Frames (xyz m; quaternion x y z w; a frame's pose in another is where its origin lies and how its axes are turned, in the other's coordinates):
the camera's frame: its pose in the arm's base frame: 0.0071 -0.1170 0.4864 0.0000 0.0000 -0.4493 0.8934
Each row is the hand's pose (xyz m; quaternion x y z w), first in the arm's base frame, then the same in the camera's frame.
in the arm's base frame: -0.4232 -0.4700 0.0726 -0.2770 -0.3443 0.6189 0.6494
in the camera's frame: 0.0268 -0.5559 -0.4138 -0.0928 -0.4320 0.8447 0.3021
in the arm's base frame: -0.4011 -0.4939 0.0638 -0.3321 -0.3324 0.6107 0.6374
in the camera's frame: 0.0592 -0.5524 -0.4226 -0.1473 -0.4462 0.8320 0.2951
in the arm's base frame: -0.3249 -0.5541 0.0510 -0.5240 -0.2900 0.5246 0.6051
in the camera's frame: 0.1529 -0.5272 -0.4354 -0.3378 -0.4945 0.7405 0.3049
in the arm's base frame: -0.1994 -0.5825 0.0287 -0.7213 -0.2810 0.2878 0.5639
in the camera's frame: 0.2506 -0.4433 -0.4577 -0.5181 -0.5751 0.5105 0.3745
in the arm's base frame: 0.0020 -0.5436 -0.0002 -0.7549 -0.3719 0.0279 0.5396
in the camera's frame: 0.3394 -0.2585 -0.4866 -0.5073 -0.6714 0.2673 0.4695
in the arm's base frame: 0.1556 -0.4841 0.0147 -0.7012 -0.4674 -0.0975 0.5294
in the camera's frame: 0.3832 -0.0997 -0.4717 -0.4165 -0.7326 0.1508 0.5168
